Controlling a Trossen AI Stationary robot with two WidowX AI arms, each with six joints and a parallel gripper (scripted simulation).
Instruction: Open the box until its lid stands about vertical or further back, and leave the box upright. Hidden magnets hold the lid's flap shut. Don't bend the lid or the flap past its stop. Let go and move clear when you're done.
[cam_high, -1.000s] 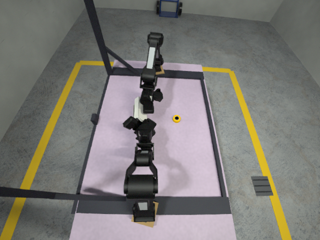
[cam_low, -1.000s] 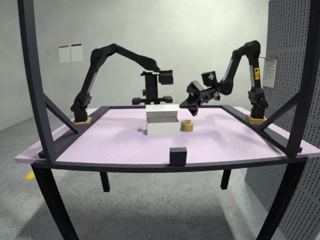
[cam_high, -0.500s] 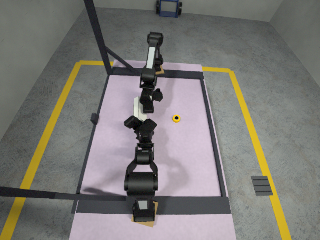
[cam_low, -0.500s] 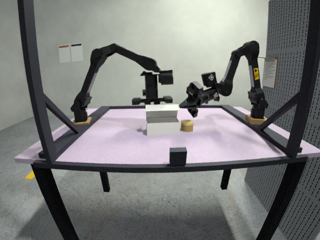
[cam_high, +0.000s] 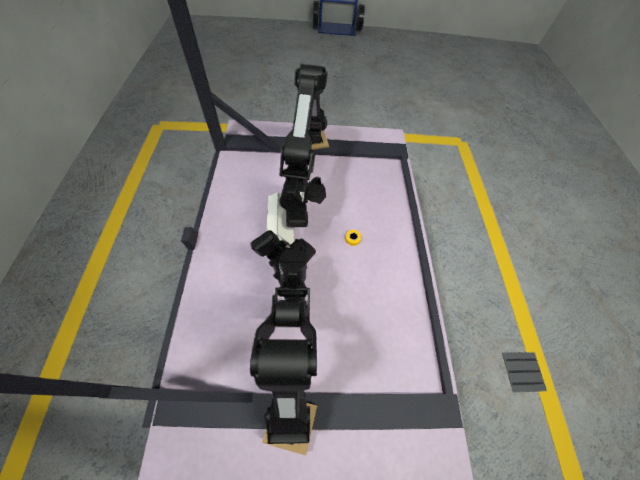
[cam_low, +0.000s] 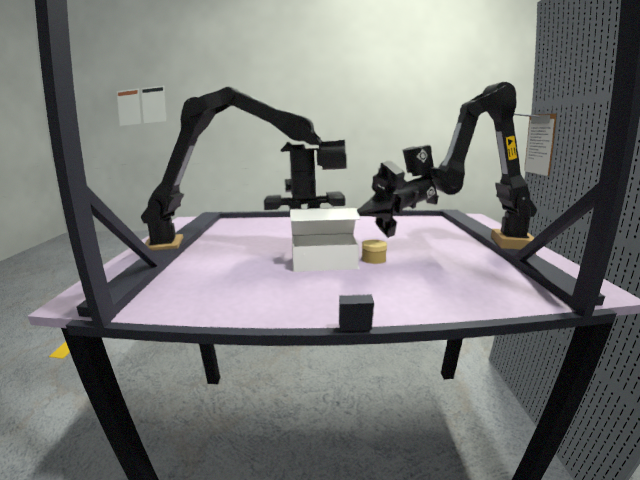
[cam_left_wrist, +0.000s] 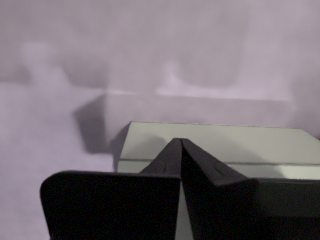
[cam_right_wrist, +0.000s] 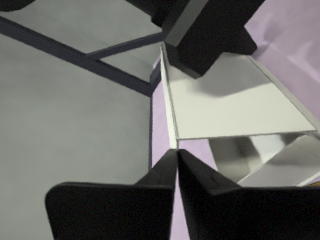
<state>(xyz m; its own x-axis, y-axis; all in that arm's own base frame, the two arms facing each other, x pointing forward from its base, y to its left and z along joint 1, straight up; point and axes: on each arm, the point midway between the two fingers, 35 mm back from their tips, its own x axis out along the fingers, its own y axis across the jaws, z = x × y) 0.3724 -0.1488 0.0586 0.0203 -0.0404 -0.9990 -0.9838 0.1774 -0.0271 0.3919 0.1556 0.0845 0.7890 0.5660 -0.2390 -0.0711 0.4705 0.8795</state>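
My right gripper is now 10 cm to the right of the white box, 6 cm above it and 1 cm past it.
Right now the white box is 50 mm behind my left hand, 50 mm to the right of it and 10 mm below it.
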